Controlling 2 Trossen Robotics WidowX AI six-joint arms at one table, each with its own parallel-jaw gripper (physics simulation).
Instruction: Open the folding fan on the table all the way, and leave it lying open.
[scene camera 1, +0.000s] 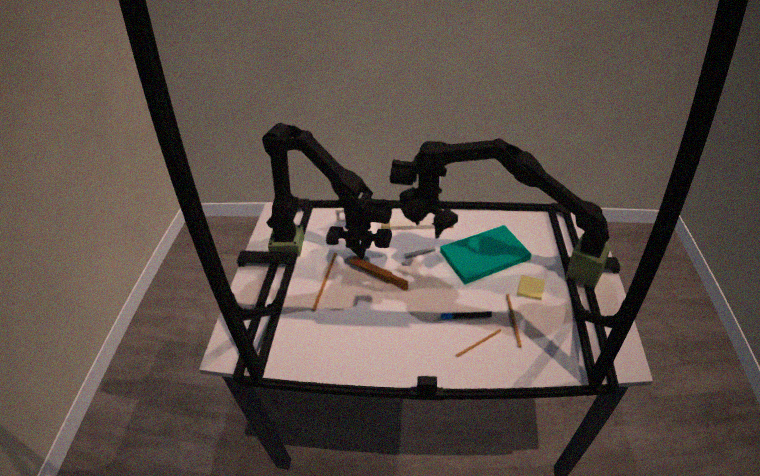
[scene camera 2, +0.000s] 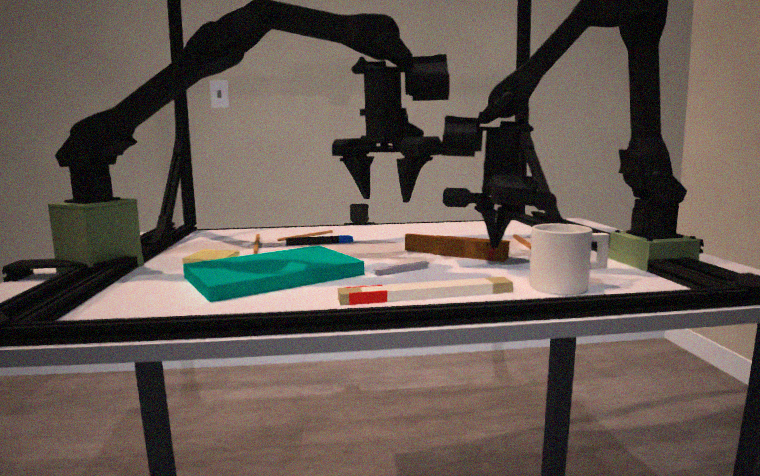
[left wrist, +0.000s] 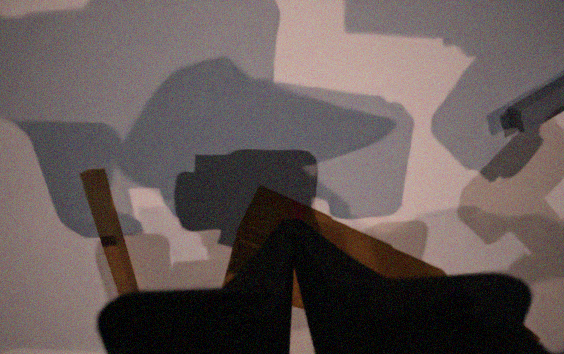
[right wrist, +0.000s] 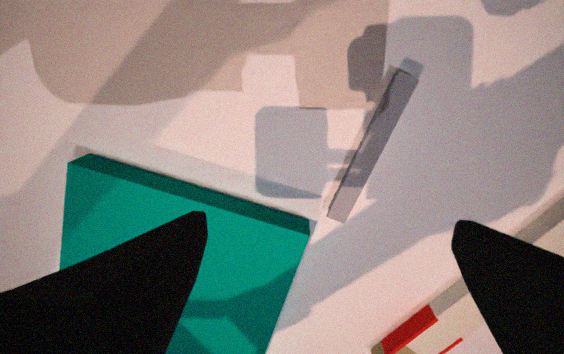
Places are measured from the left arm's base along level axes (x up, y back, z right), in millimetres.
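Pixels of known places: left gripper, fingertip midpoint: (scene camera 1: 362, 258) (scene camera 2: 494, 247) (left wrist: 291, 228); right gripper, fingertip midpoint: (scene camera 1: 427, 231) (scene camera 2: 385, 200) (right wrist: 328, 228); left arm's base, origin of the base link: (scene camera 1: 285, 235) (scene camera 2: 653, 235); right arm's base, origin of the base link: (scene camera 1: 592, 248) (scene camera 2: 92, 201).
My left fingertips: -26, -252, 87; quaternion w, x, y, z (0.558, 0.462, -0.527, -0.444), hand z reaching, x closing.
For each thing: its top centre in the pictures, then the offset to it from my left fingertips, as dx, dy, dz. "*": a spot on its surface instead.
- folding fan, middle of its top: (left wrist: 420, 305) (scene camera 2: 454, 237) (scene camera 1: 380, 267) +12, -56, +54
- teal block, middle of its top: (right wrist: 158, 340) (scene camera 2: 272, 262) (scene camera 1: 486, 250) +0, -381, -21
- grey bar, middle of its top: (right wrist: 369, 153) (scene camera 2: 401, 265) (scene camera 1: 420, 251) -12, -176, -38
- white mug, surface spot: (scene camera 2: 560, 257) * +30, +1, -215
- red-and-cream stick, middle of its top: (right wrist: 516, 279) (scene camera 2: 426, 285) (scene camera 1: 417, 222) -7, -172, -174
- yellow pad, middle of its top: (scene camera 2: 211, 253) (scene camera 1: 531, 286) -11, -501, +129
- marker, middle of its top: (scene camera 2: 319, 236) (scene camera 1: 466, 313) -6, -295, +225
The folding fan (scene camera 1: 378, 273) (scene camera 2: 448, 245) (left wrist: 370, 250) is a brown bar, folded shut, lying on the table. It lies at a slant left of the middle in scene camera 1. My left gripper (scene camera 1: 361, 256) (scene camera 2: 494, 246) (left wrist: 291, 228) is shut and empty, pointing down with its tips at the fan's upper left end in scene camera 1. Whether the tips touch the fan is unclear. The fingers hide part of the fan in the left wrist view. My right gripper (scene camera 1: 427, 228) (scene camera 2: 386, 199) (right wrist: 328, 228) is open and empty, high above the table, between the fan and the teal block in scene camera 2.
A teal block (scene camera 1: 485, 255) (scene camera 2: 274, 274) (right wrist: 125, 200) and grey bar (scene camera 1: 419, 253) (scene camera 2: 402, 267) (right wrist: 375, 145) lie near the right gripper. A white mug (scene camera 2: 560, 257), red-and-cream stick (scene camera 2: 443, 288), yellow pad (scene camera 1: 531, 287), marker (scene camera 1: 465, 315) and orange sticks (scene camera 1: 325, 282) (scene camera 1: 513, 320) (scene camera 1: 478, 343) are around.
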